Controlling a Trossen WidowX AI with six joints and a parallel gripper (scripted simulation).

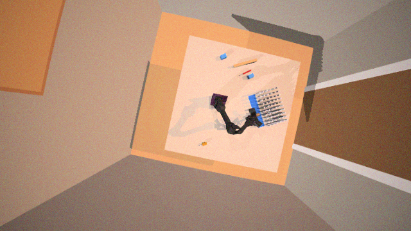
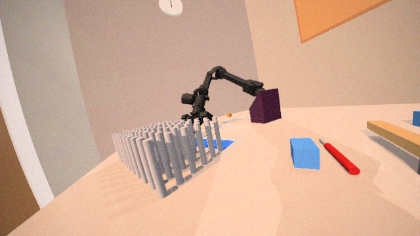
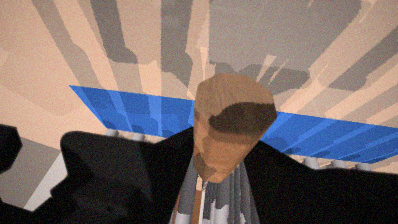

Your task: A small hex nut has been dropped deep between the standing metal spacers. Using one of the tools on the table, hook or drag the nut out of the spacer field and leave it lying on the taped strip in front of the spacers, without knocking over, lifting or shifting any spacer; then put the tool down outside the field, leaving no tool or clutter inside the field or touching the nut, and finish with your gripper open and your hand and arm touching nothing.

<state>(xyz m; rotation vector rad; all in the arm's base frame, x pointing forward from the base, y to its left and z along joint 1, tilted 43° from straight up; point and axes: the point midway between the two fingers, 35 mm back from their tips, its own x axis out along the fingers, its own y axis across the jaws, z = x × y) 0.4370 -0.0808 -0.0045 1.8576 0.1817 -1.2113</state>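
My gripper tip is now 10 mm short of the blue taped strip, 50 mm to the right of it and 30 mm above it. From my gripper tip the other things lie so: red-handled tool: 240 mm behind, 410 mm to the left, 20 mm below; then small orange object: 470 mm behind, 450 mm to the right, 10 mm below; then brown wooden-handled tool: 80 mm ahead, 50 mm to the left.
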